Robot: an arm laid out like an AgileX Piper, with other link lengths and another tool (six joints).
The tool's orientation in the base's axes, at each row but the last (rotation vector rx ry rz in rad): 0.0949 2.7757 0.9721; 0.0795 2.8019 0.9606; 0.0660 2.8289 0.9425; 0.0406 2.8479 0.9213
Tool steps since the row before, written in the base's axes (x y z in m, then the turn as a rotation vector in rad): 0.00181 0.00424 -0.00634 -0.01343 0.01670 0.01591; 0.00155 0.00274 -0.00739 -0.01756 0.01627 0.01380; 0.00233 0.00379 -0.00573 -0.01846 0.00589 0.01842; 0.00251 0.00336 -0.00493 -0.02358 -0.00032 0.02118
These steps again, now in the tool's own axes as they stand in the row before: -0.00019 -0.00065 0.00781 0.01260 0.02304 -0.00475; -0.00011 -0.00238 0.00767 0.01693 0.02144 -0.00414; -0.00117 -0.00042 0.00715 0.01624 0.01591 -0.01407; -0.00159 -0.00020 0.00627 0.02049 0.01258 -0.02065
